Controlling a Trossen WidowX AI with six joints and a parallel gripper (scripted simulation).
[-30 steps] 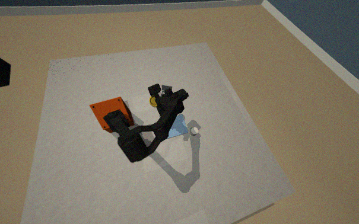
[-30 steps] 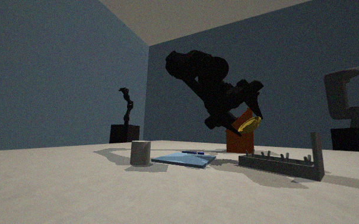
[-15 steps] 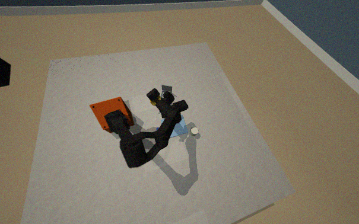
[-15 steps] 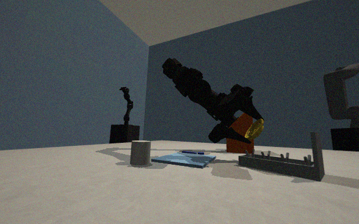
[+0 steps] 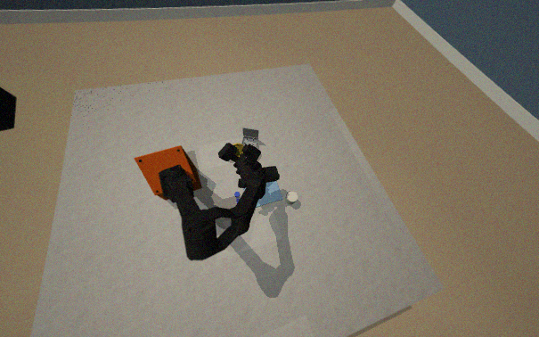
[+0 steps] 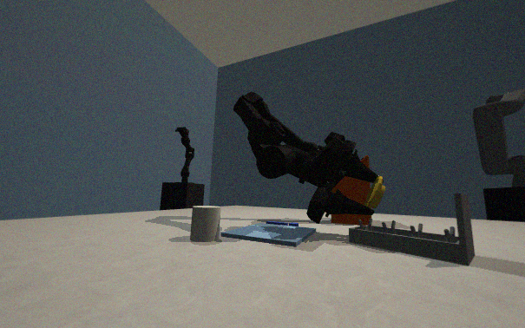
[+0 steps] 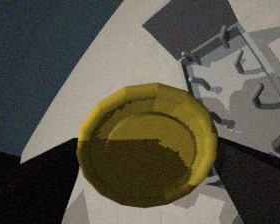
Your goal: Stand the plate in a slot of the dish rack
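My gripper tip is now 6 cm short of the grey dish rack, 5 cm above it and 2 cm to the right of it. The rest, counted from my gripper tip: light blue mat (19 cm to the right, 7 cm below, 4 cm ahead); blue spoon (19 cm to the right, 7 cm below, 7 cm behind); yellow plate (1 cm to the right).
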